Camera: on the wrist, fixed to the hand. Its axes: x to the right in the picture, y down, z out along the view.
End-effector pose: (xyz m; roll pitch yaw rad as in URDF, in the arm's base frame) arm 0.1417 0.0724 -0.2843 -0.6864 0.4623 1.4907
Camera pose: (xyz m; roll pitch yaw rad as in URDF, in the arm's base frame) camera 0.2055 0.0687 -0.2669 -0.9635 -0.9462 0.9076
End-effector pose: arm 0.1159 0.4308 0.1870 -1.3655 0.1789 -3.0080
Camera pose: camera 0.1077 0.4695 0.2401 -2.4201 -1.1392 -2.0498
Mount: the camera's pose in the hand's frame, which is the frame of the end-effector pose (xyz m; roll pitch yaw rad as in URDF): -0.0065 -0.0597 -0.0279 0.0438 -0.5539 -1.4824
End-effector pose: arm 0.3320 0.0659 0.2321 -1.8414 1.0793 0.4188
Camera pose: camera 0.3860 0.0780 0.2685 -1.8473 -0.2555 1.2789
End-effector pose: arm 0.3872 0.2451 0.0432 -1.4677 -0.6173 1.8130
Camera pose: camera 0.4292 0.2163 0.0855 2.2603 -0.8863 -2.0896
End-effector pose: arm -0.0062 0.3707 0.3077 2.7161 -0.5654 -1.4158
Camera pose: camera 0.0580 0.3867 0.3049 2.3359 0.7203 -0.5861
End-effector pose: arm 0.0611 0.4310 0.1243 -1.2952 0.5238 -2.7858
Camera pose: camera 0.0280 0.4647 0.1707 -1.8835 -0.9145 -2.3171
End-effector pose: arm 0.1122 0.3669 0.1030 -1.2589 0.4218 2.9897
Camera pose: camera 0.1053 0.4133 0.1497 -1.9147 -1.0201 -2.8156
